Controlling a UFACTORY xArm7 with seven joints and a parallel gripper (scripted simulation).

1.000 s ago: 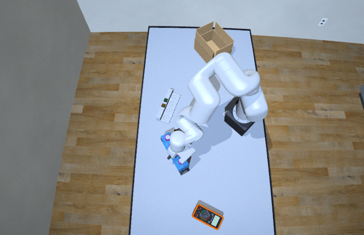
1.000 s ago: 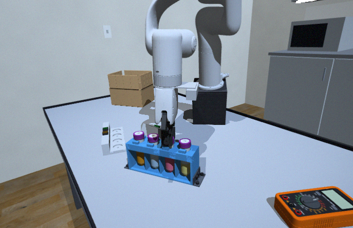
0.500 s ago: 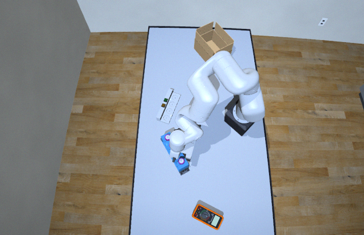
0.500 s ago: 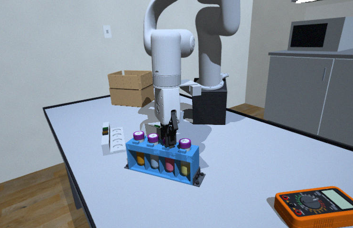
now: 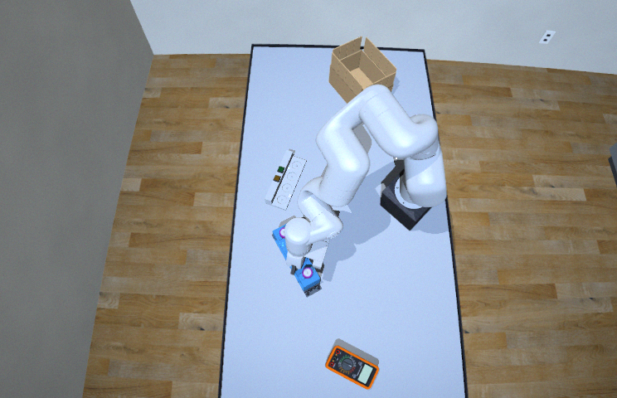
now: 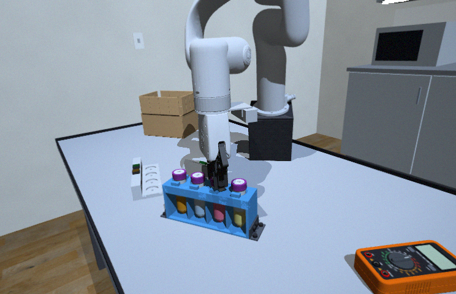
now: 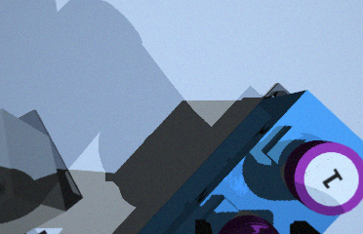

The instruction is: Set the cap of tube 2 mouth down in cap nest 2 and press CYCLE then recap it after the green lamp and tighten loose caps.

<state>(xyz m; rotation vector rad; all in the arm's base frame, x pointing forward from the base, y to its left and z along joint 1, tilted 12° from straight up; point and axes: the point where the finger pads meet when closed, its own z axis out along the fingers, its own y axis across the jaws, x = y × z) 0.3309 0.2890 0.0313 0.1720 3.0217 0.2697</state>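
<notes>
My hand is 10 mm above the purple cap marked 2. From my hand the other things lie so: cap 3 (40 mm to the right, 30 mm ahead, 10 mm below); then cap marked 1 (40 mm to the left, 30 mm behind, 10 mm below); then cap 4 (80 mm to the right, 70 mm ahead, 10 mm below).
</notes>
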